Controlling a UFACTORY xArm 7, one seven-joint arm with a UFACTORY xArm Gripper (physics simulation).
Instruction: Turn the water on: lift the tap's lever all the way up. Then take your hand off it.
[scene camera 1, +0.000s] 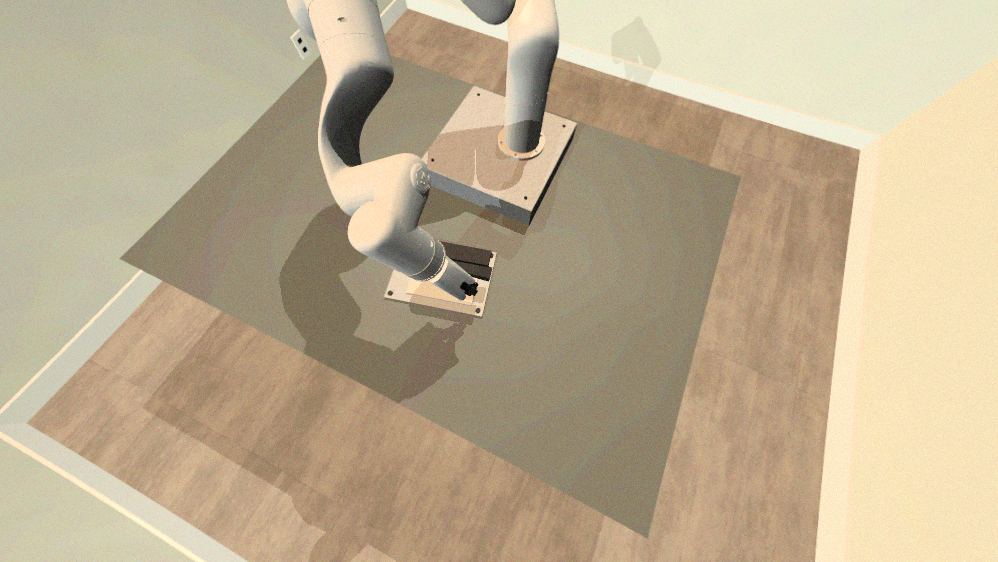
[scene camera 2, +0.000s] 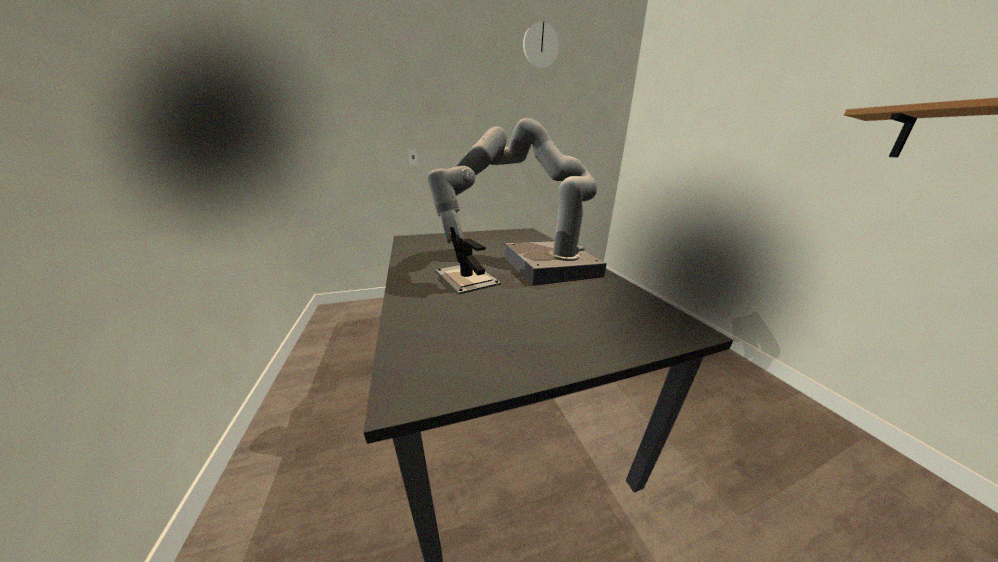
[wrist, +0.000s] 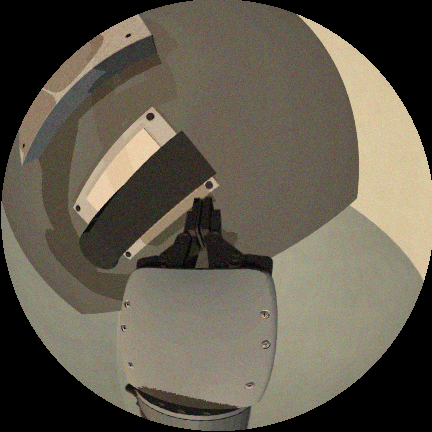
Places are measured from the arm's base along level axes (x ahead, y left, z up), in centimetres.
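Pixels of known places: gripper, fingertip midpoint: (scene camera 1: 472, 288) (scene camera 2: 463, 261) (wrist: 205, 207); arm's base at its link origin: (scene camera 1: 521, 142) (scene camera 2: 563, 255).
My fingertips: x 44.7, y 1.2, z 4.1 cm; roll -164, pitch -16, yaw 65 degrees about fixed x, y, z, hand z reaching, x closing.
Ahead of a thing's pixels: the offset from my fingertips to its top centre. Level surfaces: height alone.
The tap is black and stands on a cream base plate (scene camera 1: 398, 293) (scene camera 2: 448, 280) (wrist: 165, 122). Its lever @[dx -5.1, dy -3.9, dz +5.0 cm] (scene camera 1: 464, 251) (scene camera 2: 474, 244) (wrist: 150, 195) is a broad dark bar above the spout @[dx -5.2, dy -3.1, dz -0.7 cm] (scene camera 1: 476, 270) (scene camera 2: 474, 264). In scene camera 2 the lever stands apart from the spout, with a gap between them at the free end. In the wrist view the lever hides most of the tap. My gripper (scene camera 1: 469, 287) (scene camera 2: 458, 252) (wrist: 205, 207) is shut and empty, pointing down close beside the tap. Its tips overlap the tap in scene camera 2; I cannot tell whether they touch it.
The arm's thick base block (scene camera 1: 474, 132) (scene camera 2: 569, 272) (wrist: 120, 47) stands on the table @[dz -10.6 cm] (scene camera 1: 593, 363) (scene camera 2: 530, 335) (wrist: 280, 125) behind the tap. A wooden shelf (scene camera 2: 928, 108) and a clock (scene camera 2: 541, 43) are on the walls, away from the arm.
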